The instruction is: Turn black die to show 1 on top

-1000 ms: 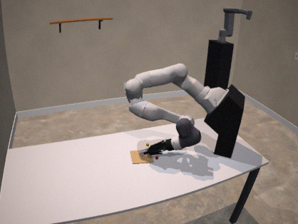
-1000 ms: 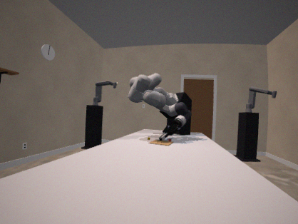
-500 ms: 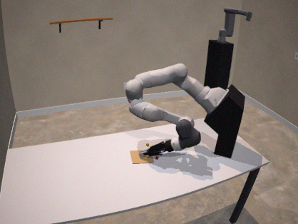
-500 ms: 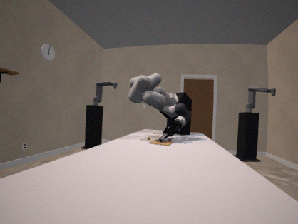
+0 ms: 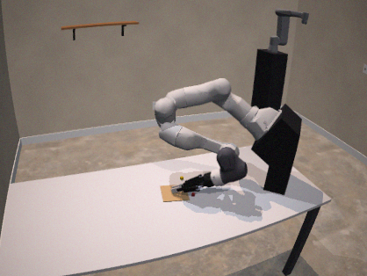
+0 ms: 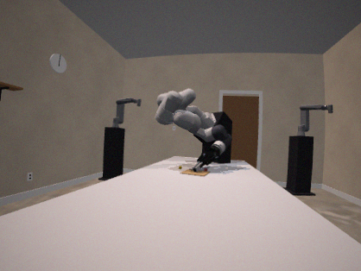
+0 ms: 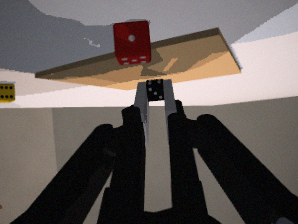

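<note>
Now: the tan mat 30 mm below my hand, 10 mm to the right of it and 10 mm ahead of it. The rest, counted from my hand: yellow die 110 mm to the right, 90 mm behind, 30 mm below; then black die 20 mm to the right, 20 mm below, 20 mm ahead; then red die 70 mm behind, 50 mm to the left, 30 mm below.
</note>
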